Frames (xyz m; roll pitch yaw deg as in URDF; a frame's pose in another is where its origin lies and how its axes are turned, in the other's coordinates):
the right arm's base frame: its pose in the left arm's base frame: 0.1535 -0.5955 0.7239 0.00 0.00 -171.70
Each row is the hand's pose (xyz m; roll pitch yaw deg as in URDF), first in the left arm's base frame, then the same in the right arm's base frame.
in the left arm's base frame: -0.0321 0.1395 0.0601 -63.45 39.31 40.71
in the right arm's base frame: 0.0776 -0.7541 -0.6638 -63.45 39.31 -147.59
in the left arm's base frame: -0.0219 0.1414 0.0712 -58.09 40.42 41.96
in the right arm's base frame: 0.0672 -0.7545 -0.6527 -58.09 40.42 -146.34
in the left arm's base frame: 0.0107 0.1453 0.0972 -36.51 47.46 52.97
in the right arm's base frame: 0.0344 -0.7537 -0.6267 -36.51 47.46 -135.33
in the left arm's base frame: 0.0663 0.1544 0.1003 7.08 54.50 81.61
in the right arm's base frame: -0.0220 -0.7546 -0.6236 7.08 54.50 -106.69
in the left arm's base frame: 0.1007 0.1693 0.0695 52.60 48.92 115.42
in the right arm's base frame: -0.0582 -0.7644 -0.6544 52.60 48.92 -72.88
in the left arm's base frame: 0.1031 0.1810 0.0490 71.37 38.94 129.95
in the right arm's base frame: -0.0622 -0.7756 -0.6749 71.37 38.94 -58.35
